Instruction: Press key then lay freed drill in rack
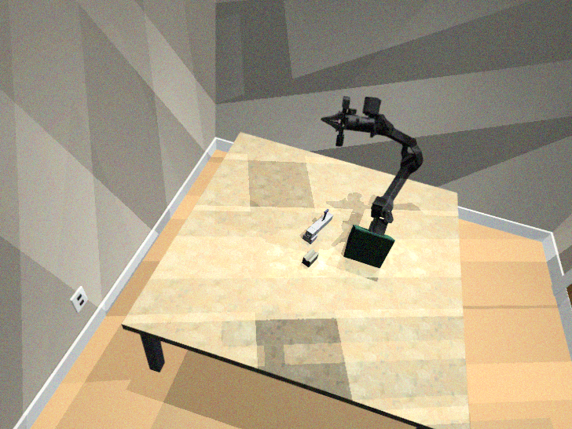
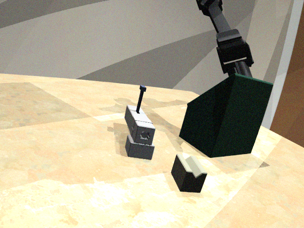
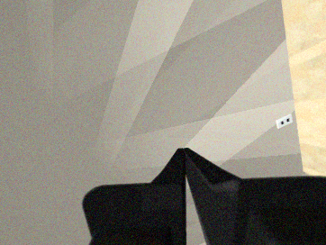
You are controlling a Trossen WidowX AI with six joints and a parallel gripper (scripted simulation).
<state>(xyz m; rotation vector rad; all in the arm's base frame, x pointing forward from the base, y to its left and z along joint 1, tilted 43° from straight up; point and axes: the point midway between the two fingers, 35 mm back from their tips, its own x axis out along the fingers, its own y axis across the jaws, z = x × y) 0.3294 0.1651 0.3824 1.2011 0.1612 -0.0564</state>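
Right now my gripper tip is 13 cm past the dark key, 4 cm to the right of it and 47 cm above it. The rest, counted from my gripper tip: drill (11 cm behind, 9 cm to the left, 51 cm below); grey holder (12 cm behind, 8 cm to the left, 52 cm below); rack (13 cm behind, 26 cm to the left, 54 cm below).
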